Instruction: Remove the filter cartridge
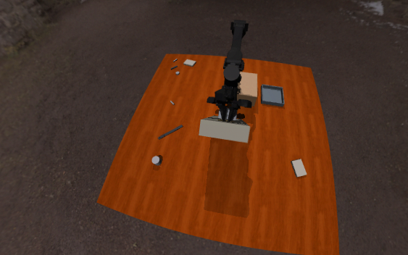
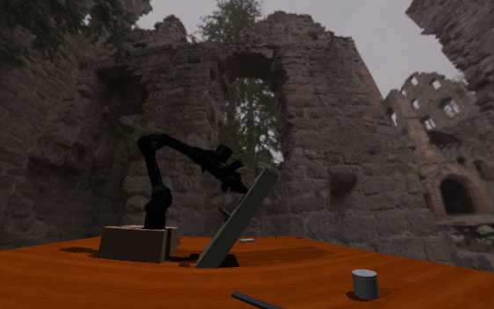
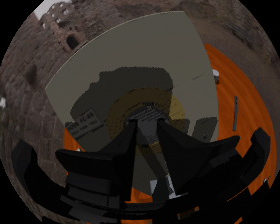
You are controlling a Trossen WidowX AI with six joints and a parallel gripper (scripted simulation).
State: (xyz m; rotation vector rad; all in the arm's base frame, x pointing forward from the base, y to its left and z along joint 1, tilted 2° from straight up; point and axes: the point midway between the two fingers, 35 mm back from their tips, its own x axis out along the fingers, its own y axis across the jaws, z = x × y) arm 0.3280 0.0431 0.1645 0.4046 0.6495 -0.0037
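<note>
Now: gripper tip 10 mm short of the round filter cartridge and 10 mm above it. Also, from my gripper tip: tray 440 mm behind, 240 mm below, 220 mm to the left; grey service panel 80 mm below, 40 mm behind, 10 mm to the right.
</note>
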